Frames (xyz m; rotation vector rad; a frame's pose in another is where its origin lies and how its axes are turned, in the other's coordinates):
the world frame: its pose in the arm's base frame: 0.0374 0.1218 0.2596 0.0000 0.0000 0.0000
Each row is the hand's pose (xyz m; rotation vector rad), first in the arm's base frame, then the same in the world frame.
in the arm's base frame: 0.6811 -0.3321 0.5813 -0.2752 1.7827 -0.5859
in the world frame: 0.6437 -0.4539 0.3217 -0.2752 1.7827 -0.5859
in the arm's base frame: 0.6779 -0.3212 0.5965 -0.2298 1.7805 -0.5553
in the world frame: 0.6405 -0.4430 0.3369 -0.2298 1.7805 -0.5553
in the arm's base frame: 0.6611 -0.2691 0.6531 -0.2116 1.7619 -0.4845
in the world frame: 0.6237 -0.3909 0.3935 -0.2116 1.7619 -0.4845
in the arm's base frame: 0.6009 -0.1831 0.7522 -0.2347 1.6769 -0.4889
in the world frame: 0.5635 -0.3049 0.4926 -0.2347 1.6769 -0.4889
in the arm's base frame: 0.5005 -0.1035 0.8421 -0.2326 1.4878 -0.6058
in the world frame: 0.4631 -0.2253 0.5825 -0.2326 1.4878 -0.6058
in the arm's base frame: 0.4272 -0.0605 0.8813 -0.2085 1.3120 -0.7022
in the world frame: 0.3898 -0.1823 0.6217 -0.2085 1.3120 -0.7022
